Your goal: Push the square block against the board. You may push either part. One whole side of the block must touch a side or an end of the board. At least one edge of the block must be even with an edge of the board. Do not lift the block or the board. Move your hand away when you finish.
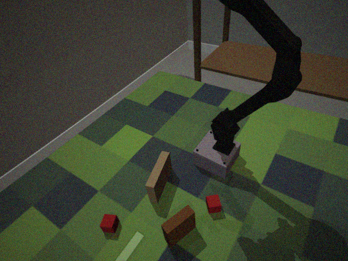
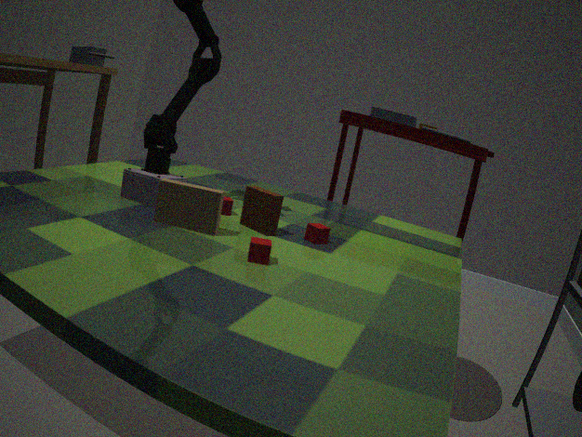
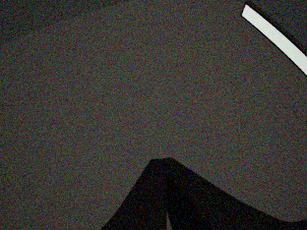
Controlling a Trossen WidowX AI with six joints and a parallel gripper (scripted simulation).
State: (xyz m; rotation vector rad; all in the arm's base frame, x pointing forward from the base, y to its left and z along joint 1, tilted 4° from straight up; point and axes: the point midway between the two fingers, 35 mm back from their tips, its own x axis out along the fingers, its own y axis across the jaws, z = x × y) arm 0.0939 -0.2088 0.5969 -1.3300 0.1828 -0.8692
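My gripper tip is now 650 mm above the tan board, 110 mm short of it and 50 mm to the right of it. Also, from my gripper tip: dark brown square block 650 mm below, 220 mm ahead, 200 mm to the left.
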